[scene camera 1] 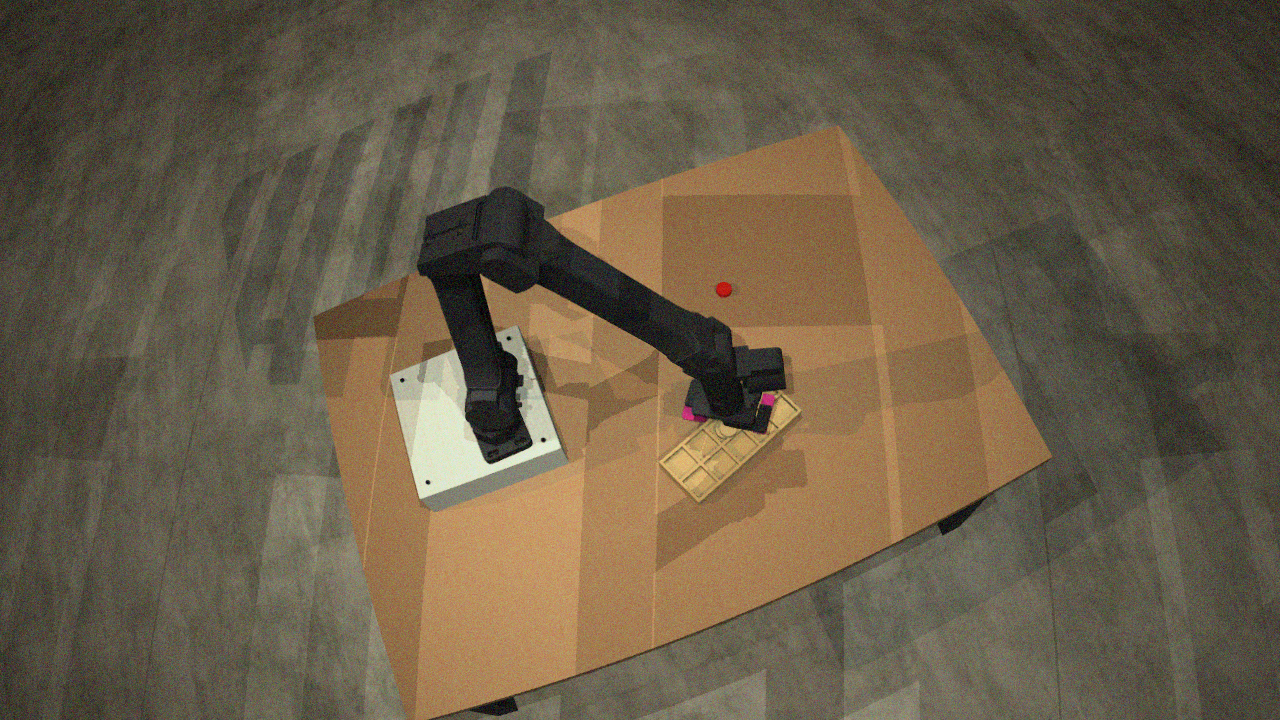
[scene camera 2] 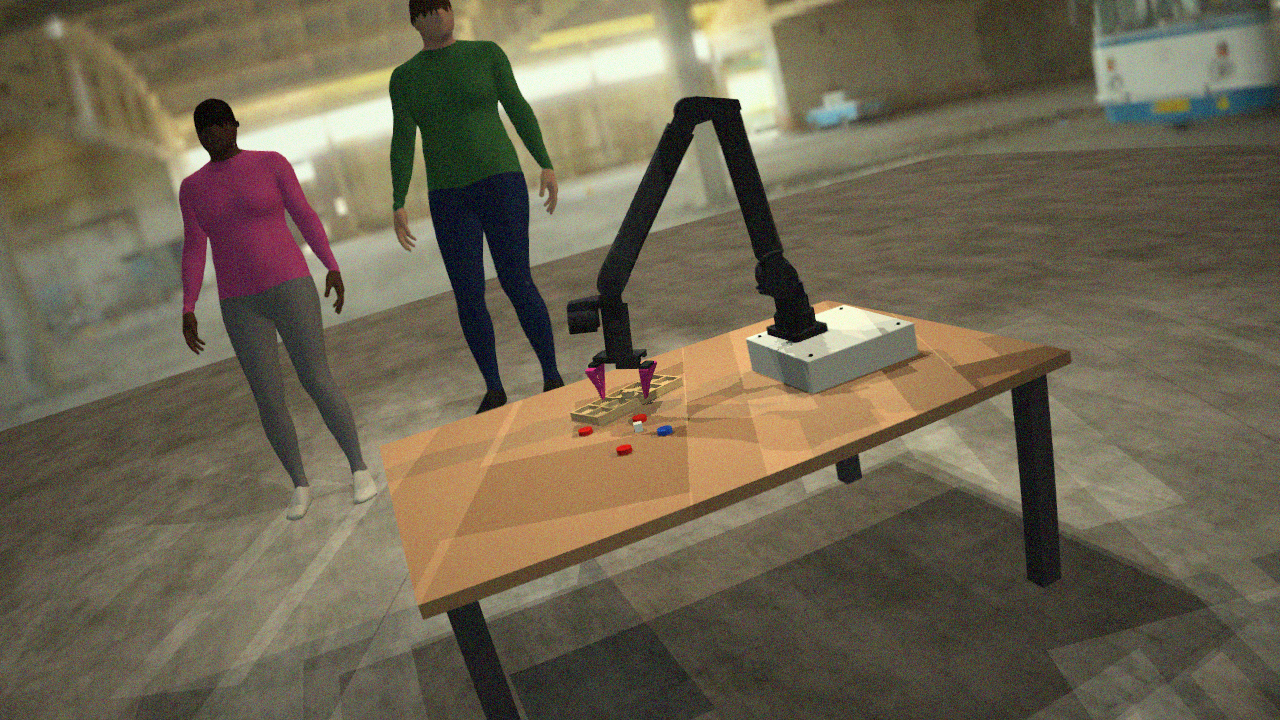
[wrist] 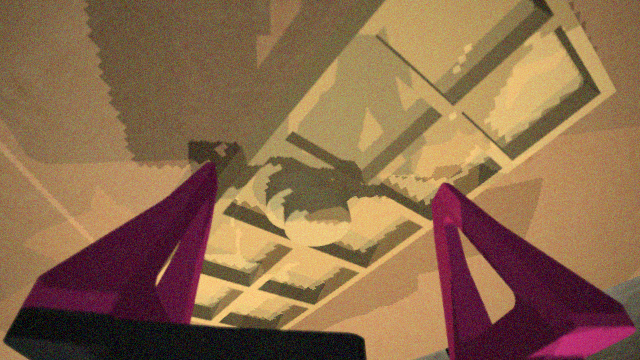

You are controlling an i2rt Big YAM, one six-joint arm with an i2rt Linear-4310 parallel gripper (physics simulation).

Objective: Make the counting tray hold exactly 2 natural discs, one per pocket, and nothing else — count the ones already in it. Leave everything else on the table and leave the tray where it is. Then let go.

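Note:
The counting tray [scene camera 1: 680, 481] [scene camera 2: 590, 417] [wrist: 582, 55] is tan, with two rows of pockets. Pale natural disc material [scene camera 1: 725, 430] [wrist: 317, 231] is at a middle pocket. In the wrist view it looks like overlapping or stacked discs standing above the dividers, partly in shadow; their number is unclear. My gripper [scene camera 1: 731, 407] [scene camera 2: 624, 396] [wrist: 330, 183] is open and empty, fingers down. It is above the tray, with its magenta fingertips apart on either side of the disc material in the wrist view. In scene camera 1 the arm hides part of the tray.
A red disc [scene camera 1: 723, 289] [scene camera 2: 623, 450] lies away from the tray. Two more red discs [scene camera 2: 585, 431] [scene camera 2: 639, 418], a blue disc [scene camera 2: 664, 430] and a small whitish block [scene camera 2: 637, 427] lie beside the tray. The arm stands on a white base box [scene camera 1: 447, 429] [scene camera 2: 850, 358].

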